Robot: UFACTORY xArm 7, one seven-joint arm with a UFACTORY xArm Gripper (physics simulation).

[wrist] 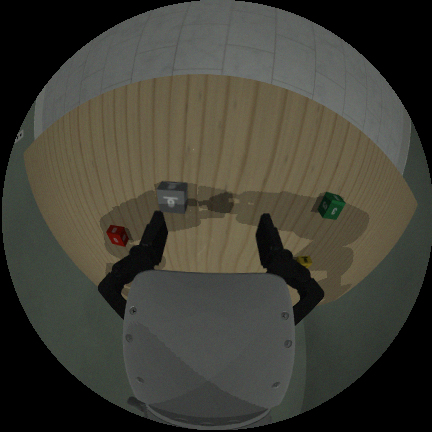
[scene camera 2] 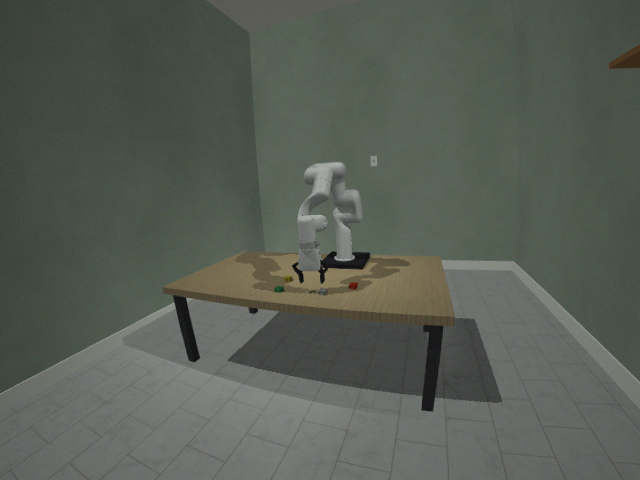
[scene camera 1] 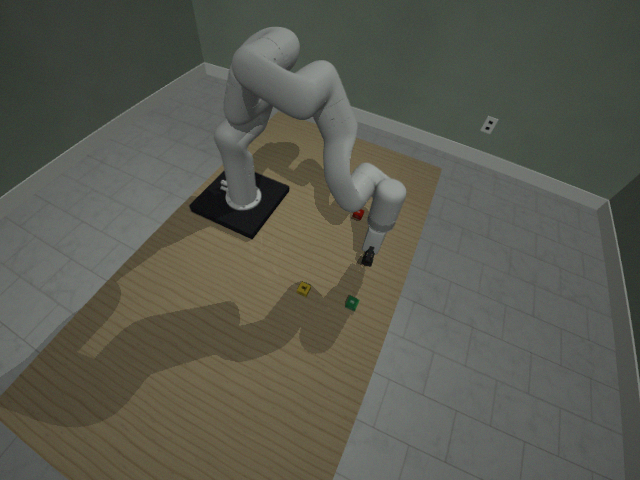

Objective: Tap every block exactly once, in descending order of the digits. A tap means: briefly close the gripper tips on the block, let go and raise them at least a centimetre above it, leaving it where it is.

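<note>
My gripper (scene camera 1: 368, 259) (scene camera 2: 311, 282) (wrist: 211, 222) is open and empty, pointing down above the table, between the grey and green blocks in the wrist view. The grey block (scene camera 2: 323, 291) (wrist: 172, 199) lies off to one side, just beyond the left fingertip in the wrist view; its digit looks like an upside-down barred 6. It does not show in scene camera 1. The green block (scene camera 1: 352, 302) (scene camera 2: 279, 289) (wrist: 331, 205), yellow block (scene camera 1: 303, 288) (scene camera 2: 287, 278) (wrist: 304, 261) and red block (scene camera 1: 358, 213) (scene camera 2: 353, 285) (wrist: 117, 235) stand apart. The red digit looks like 0; green and yellow digits are unclear.
The blocks stand on the wooden table (scene camera 1: 248, 403) (scene camera 2: 408, 297) (wrist: 225, 115). The arm's black base plate (scene camera 1: 206, 206) (scene camera 2: 359, 262) is at the back of the table. The arm's shadow falls across the table around the yellow and green blocks.
</note>
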